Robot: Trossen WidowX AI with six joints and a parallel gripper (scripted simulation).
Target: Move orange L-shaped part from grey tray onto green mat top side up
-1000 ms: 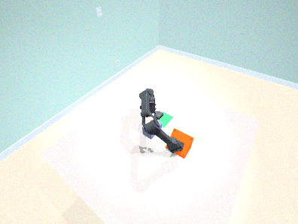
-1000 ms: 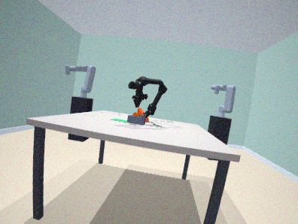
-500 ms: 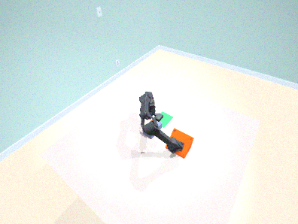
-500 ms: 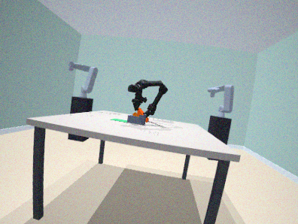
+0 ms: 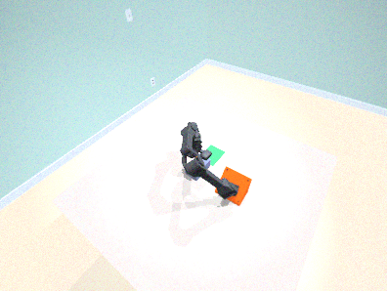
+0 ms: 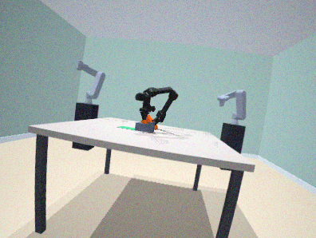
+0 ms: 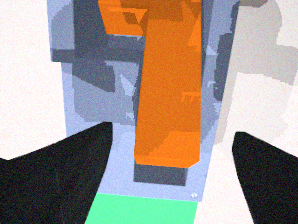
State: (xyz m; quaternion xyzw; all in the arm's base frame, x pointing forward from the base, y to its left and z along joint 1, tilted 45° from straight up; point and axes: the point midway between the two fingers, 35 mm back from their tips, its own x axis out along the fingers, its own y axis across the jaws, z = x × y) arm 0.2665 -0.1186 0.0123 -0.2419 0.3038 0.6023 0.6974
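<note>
Right now the orange L-shaped part is 10 mm behind my gripper tip, 40 mm to the left of it and 50 mm below it. Also, from my gripper tip: green mat (40 mm behind, 140 mm to the right, 110 mm below).
</note>
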